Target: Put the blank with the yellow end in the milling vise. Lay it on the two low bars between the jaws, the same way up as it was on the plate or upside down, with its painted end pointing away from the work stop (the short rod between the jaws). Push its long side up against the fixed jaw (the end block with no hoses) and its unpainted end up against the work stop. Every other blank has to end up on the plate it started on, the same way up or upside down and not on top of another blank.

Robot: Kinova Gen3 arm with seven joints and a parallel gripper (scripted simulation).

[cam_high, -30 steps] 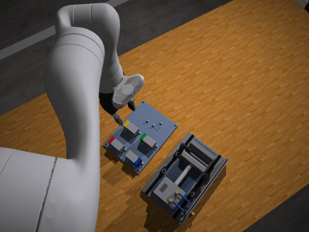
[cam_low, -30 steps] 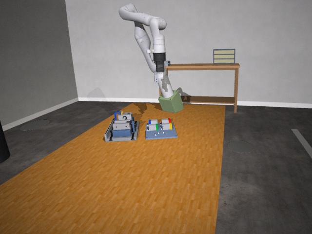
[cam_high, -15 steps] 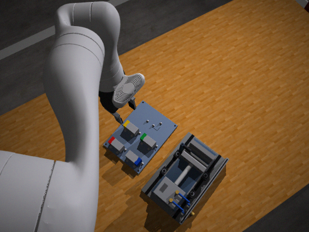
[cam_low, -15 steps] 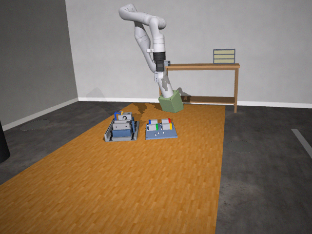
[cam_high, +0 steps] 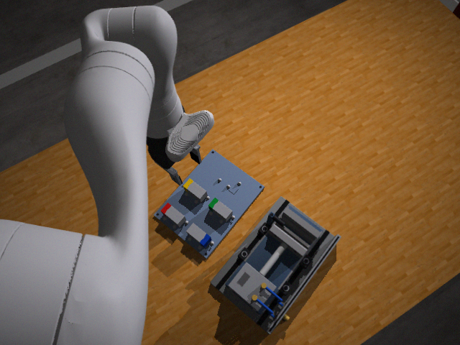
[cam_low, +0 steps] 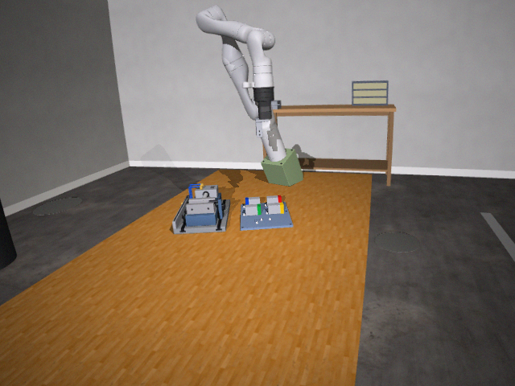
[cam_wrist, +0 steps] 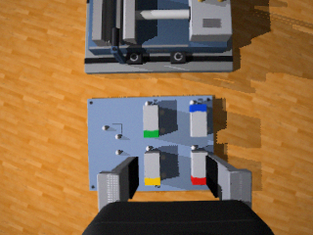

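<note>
The yellow-ended blank lies 20 mm ahead of my hand, 60 mm to the left of it and 300 mm below it. Round my hand: blue-ended blank (40 mm behind, 60 mm to the right, 300 mm below); red-ended blank (70 mm behind, 30 mm to the left, 300 mm below); green-ended blank (50 mm ahead, 30 mm to the right, 300 mm below).
</note>
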